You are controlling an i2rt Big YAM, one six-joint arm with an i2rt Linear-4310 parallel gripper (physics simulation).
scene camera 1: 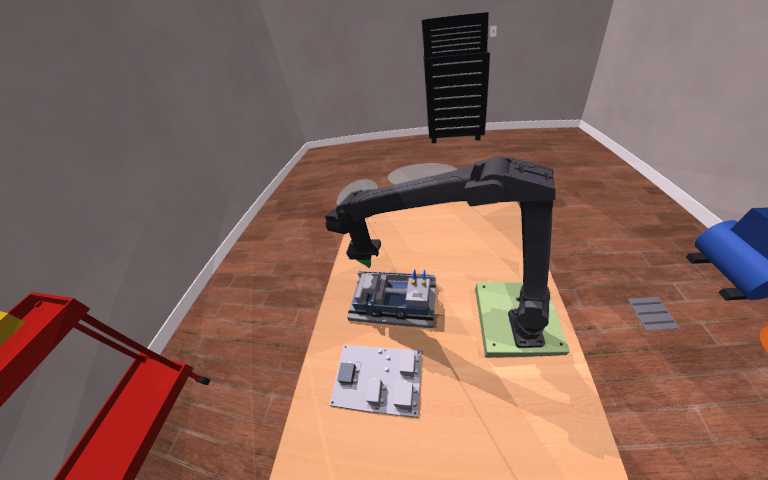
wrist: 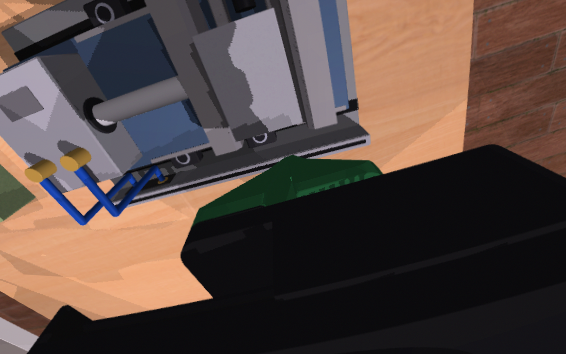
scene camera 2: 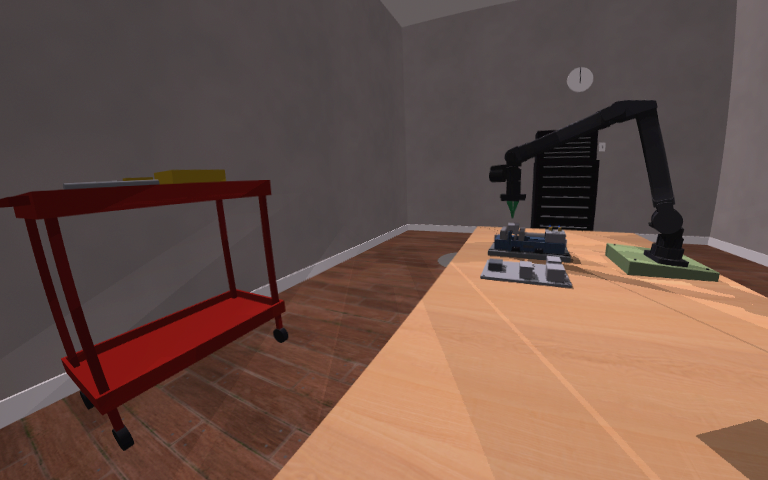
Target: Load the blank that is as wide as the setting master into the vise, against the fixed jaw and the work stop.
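Where they show: gripper, fingertip midpoint: [scene camera 1: 369,266] [wrist: 291,166] [scene camera 2: 512,217]; arm's base, link origin: [scene camera 1: 525,328] [scene camera 2: 664,260].
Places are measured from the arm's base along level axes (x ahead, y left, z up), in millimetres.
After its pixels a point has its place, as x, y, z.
Observation:
The vise [scene camera 1: 419,308] @[325, -72, 22] [scene camera 2: 529,244] @[425, -79, 11] [wrist: 165,187] @[347, -215, 11] is blue and grey. In the wrist view a light grey block [wrist: 265,70] @[495, -143, 78] lies between the moving jaw [wrist: 175,45] @[450, -113, 58] on the left and the fixed jaw [wrist: 315,65] on the right. A thin dark line runs between the block and the fixed jaw; contact cannot be told. The work stop cannot be made out clearly. My gripper [scene camera 1: 368,264] @[491, -194, 98] [scene camera 2: 512,215] @[491, -194, 98] [wrist: 291,166] @[491, -194, 98] is shut and empty, its green fingertips above the vise's end. A grey plate [scene camera 1: 362,356] @[506, 73, -30] [scene camera 2: 509,277] @[499, 215, -30] bears a darker block [scene camera 1: 346,373] @[541, 137, -5] [scene camera 2: 495,264] @[543, 159, -9] and several light blocks [scene camera 1: 373,390] @[451, 182, 6] [scene camera 2: 555,270] @[373, 214, 3].
Two blue bent handles [wrist: 115,200] with brass-coloured ends stand at the vise's grey end block [wrist: 25,115] @[329, -107, 59]. The arm stands on a green base [scene camera 1: 492,328] @[102, -3, 8] [scene camera 2: 628,263] @[130, 61, -3] to the right. A red cart [scene camera 1: 130,396] [scene camera 2: 266,186] stands on the floor left of the table [scene camera 1: 362,447] @[473, 322, -38] [scene camera 2: 453,350] @[594, 624, -38].

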